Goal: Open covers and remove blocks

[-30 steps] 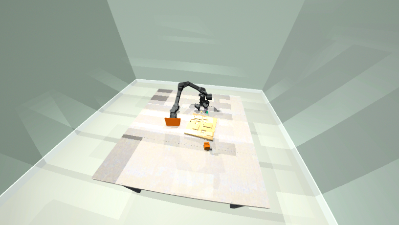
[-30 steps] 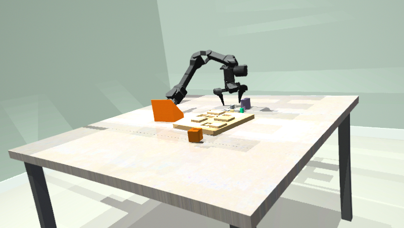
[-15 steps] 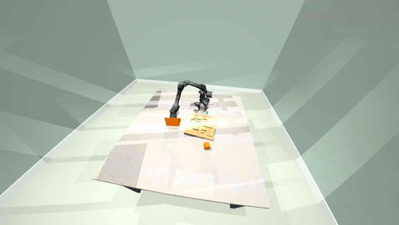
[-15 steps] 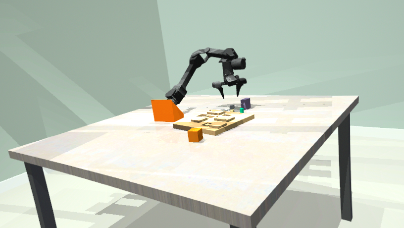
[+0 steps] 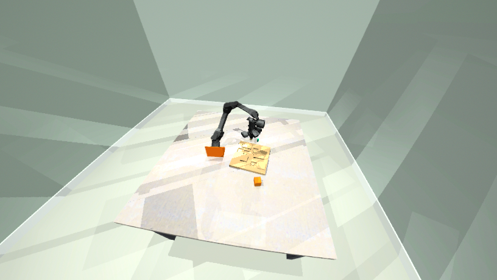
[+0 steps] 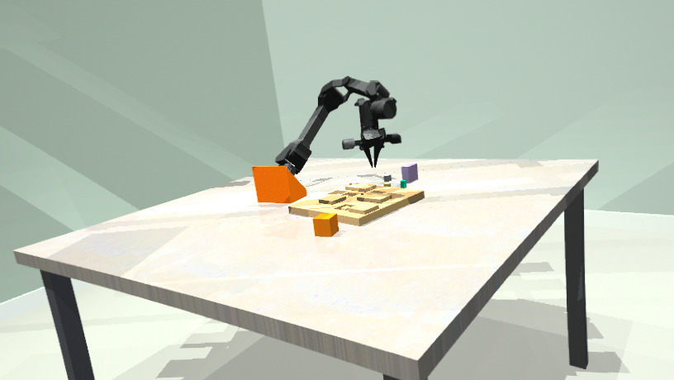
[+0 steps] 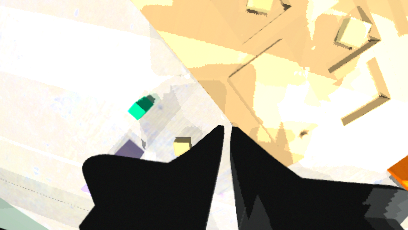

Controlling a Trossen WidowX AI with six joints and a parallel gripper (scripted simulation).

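My gripper tip is now 6 cm short of the green block, 7 cm to the right of it and 7 cm above it. Round my gripper tip: grey block (5 cm behind, 16 cm to the left, 7 cm below); purple block (4 cm ahead, 16 cm to the left, 6 cm below); orange cube (9 cm ahead, 38 cm to the right, 6 cm below).
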